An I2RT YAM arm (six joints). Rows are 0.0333 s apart.
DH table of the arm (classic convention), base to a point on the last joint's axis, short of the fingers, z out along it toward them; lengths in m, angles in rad. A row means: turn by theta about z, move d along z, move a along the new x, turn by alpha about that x. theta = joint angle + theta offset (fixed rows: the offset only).
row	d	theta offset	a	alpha
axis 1	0.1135	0.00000	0.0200	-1.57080
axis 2	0.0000	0.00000	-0.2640	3.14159
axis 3	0.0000	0.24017	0.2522	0.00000
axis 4	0.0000	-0.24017	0.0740	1.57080
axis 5	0.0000	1.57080	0.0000	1.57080
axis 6	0.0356	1.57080	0.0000	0.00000
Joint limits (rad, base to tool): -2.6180..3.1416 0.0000..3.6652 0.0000..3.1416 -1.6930..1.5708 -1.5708..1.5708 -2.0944..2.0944
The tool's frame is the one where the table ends.
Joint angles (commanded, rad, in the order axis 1, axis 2, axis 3, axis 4, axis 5, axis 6), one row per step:
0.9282, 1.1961, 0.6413, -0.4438, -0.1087, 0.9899
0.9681, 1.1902, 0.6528, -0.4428, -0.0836, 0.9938
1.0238, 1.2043, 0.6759, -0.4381, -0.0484, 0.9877
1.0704, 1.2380, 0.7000, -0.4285, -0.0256, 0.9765
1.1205, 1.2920, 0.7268, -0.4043, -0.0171, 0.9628
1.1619, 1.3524, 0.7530, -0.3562, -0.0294, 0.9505
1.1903, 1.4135, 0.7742, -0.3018, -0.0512, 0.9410
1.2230, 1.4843, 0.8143, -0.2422, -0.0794, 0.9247
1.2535, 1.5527, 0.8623, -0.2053, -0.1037, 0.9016
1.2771, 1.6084, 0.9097, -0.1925, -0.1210, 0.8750
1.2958, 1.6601, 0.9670, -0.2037, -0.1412, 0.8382
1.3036, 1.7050, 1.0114, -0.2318, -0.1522, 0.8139
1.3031, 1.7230, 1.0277, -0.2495, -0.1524, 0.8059
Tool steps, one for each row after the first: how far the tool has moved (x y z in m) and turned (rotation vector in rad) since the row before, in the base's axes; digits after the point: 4 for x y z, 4 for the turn. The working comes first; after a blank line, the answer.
Tool pose at each row, in the base's axes (x y z in m, rotation vector in rad; the steps are taken from these numbers as rounded here):
0.1302, 0.1804, 0.1892, 0.0416, 2.8006, 0.7619
0.1245, 0.1862, 0.1938, 0.0004, 2.7799, 0.7673
0.1179, 0.1969, 0.1981, -0.0706, 2.7569, 0.7617
0.1130, 0.2085, 0.1988, -0.1401, 2.7476, 0.7506
0.1075, 0.2239, 0.1964, -0.2243, 2.7465, 0.7494
0.1033, 0.2410, 0.1931, -0.3038, 2.7414, 0.7827
0.1006, 0.2565, 0.1877, -0.3665, 2.7398, 0.8220
0.0974, 0.2769, 0.1848, -0.4474, 2.7251, 0.8818
0.0934, 0.2963, 0.1823, -0.5333, 2.7123, 0.9223
0.0899, 0.3121, 0.1806, -0.6111, 2.7018, 0.9413
0.0871, 0.3271, 0.1807, -0.6979, 2.6932, 0.9484
0.0866, 0.3368, 0.1774, -0.7502, 2.7072, 0.9235
0.0875, 0.3395, 0.1751, -0.7622, 2.7191, 0.9010

-0.0057, 0.0058, 0.0046, 0.0036, -0.0258, 0.0228
-0.0066, 0.0107, 0.0043, -0.0058, -0.0350, 0.0410
-0.0049, 0.0116, 0.0007, -0.0122, -0.0219, 0.0429
-0.0055, 0.0154, -0.0024, -0.0092, -0.0119, 0.0565
-0.0042, 0.0171, -0.0033, 0.0142, -0.0031, 0.0585
-0.0027, 0.0155, -0.0054, 0.0184, 0.0055, 0.0488
-0.0032, 0.0204, -0.0029, 0.0326, 0.0013, 0.0627
-0.0040, 0.0194, -0.0025, 0.0192, -0.0015, 0.0636
-0.0035, 0.0158, -0.0017, 0.0062, -0.0051, 0.0550
-0.0028, 0.0150, 0.0001, -0.0027, -0.0067, 0.0598
-0.0005, 0.0097, -0.0033, -0.0258, 0.0009, 0.0335
0.0009, 0.0027, -0.0023, -0.0187, 0.0005, 0.0060

